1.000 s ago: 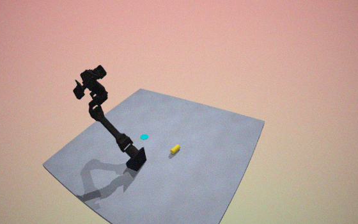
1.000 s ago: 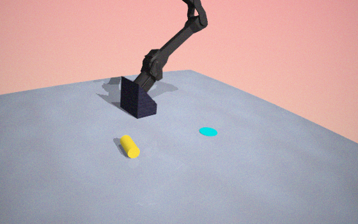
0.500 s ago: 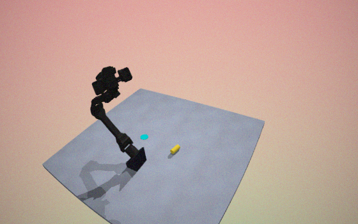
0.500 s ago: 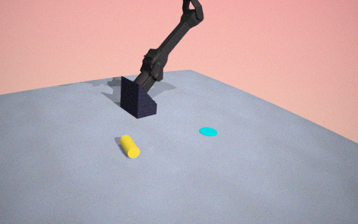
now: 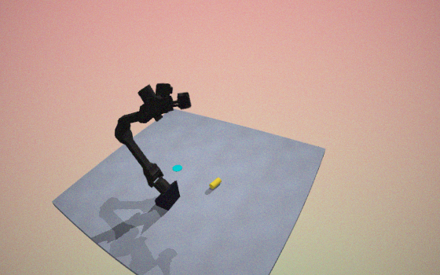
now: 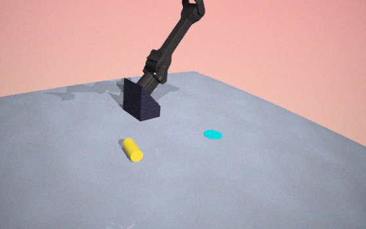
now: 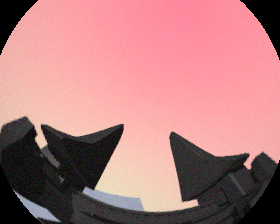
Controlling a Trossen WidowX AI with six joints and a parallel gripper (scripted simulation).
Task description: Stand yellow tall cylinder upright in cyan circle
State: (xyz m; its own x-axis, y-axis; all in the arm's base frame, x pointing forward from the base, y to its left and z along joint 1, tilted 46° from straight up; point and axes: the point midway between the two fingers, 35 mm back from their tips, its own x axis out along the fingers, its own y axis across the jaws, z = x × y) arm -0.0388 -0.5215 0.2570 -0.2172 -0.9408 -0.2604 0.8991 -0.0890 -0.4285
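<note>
Right now the yellow tall cylinder is 260 mm ahead of my gripper tip, 40 mm to the left of it and 640 mm below it. Round my gripper tip: cyan circle: 300 mm ahead, 310 mm to the left, 650 mm below.
</note>
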